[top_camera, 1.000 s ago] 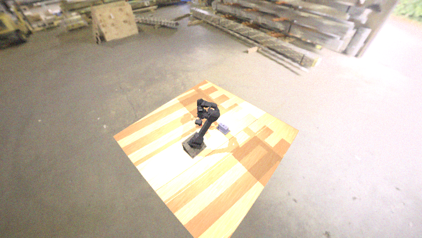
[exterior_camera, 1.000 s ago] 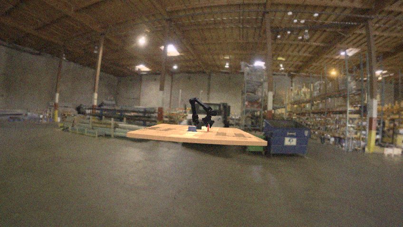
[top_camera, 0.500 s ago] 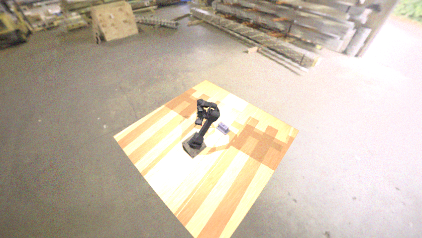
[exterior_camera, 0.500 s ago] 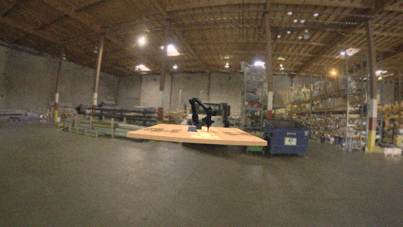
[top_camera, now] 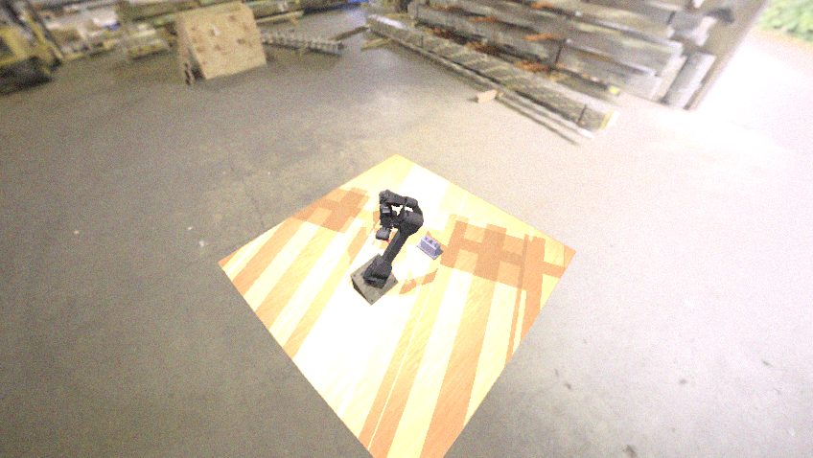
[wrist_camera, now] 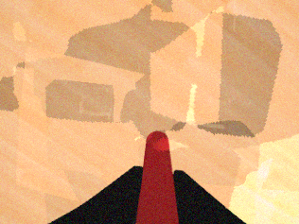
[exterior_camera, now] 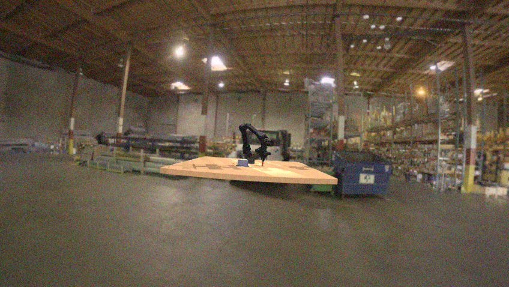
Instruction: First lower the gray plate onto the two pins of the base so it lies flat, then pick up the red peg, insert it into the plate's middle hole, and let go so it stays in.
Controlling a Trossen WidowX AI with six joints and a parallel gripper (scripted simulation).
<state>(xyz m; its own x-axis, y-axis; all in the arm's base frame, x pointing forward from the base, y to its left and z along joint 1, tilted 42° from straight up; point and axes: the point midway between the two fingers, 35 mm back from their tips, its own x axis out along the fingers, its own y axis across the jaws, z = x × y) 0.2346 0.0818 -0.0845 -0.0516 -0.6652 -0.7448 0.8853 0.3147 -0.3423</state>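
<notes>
My gripper tip is 100 mm short of the gray plate and 190 mm to the left of it. From my gripper tip the other things lie so: red peg: right at my gripper tip.
</notes>
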